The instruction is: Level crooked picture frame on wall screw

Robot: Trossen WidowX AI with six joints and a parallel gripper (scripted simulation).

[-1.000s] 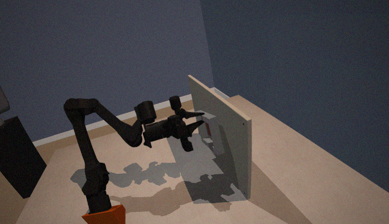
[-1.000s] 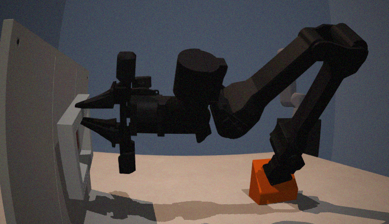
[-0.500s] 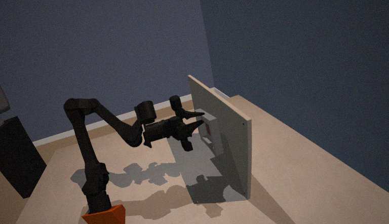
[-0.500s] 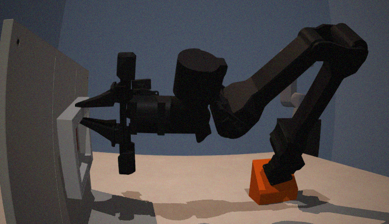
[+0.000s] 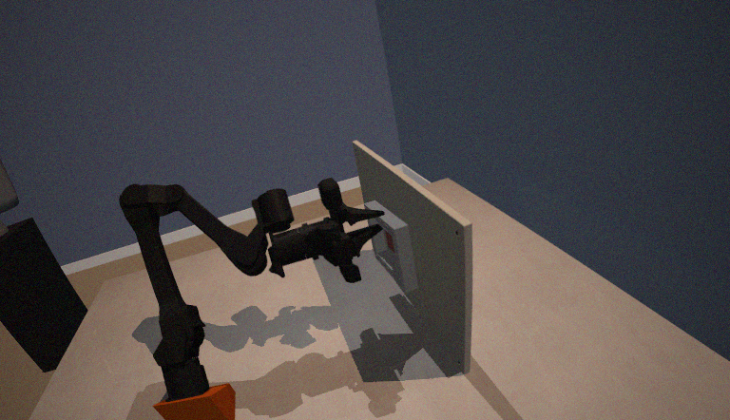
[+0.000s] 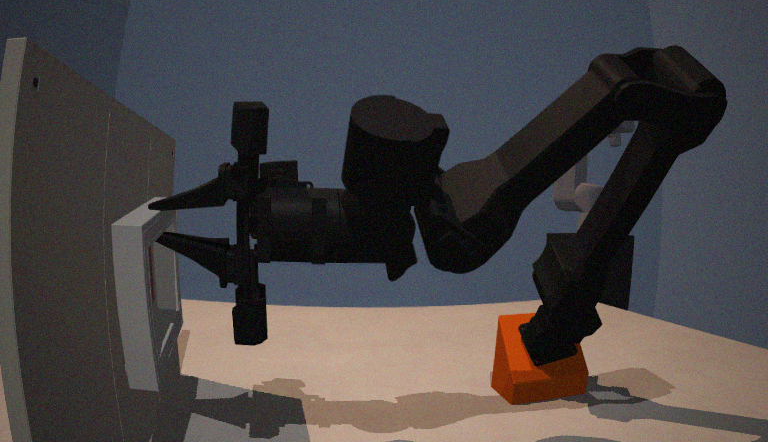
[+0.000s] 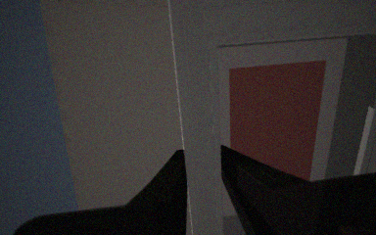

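Now: gripper tip 50 mm above the picture frame, 10 mm to the left of it and 10 mm short of it. Also, from my gripper tip: grey wall panel (60 mm below, 20 mm ahead, 10 mm to the right).
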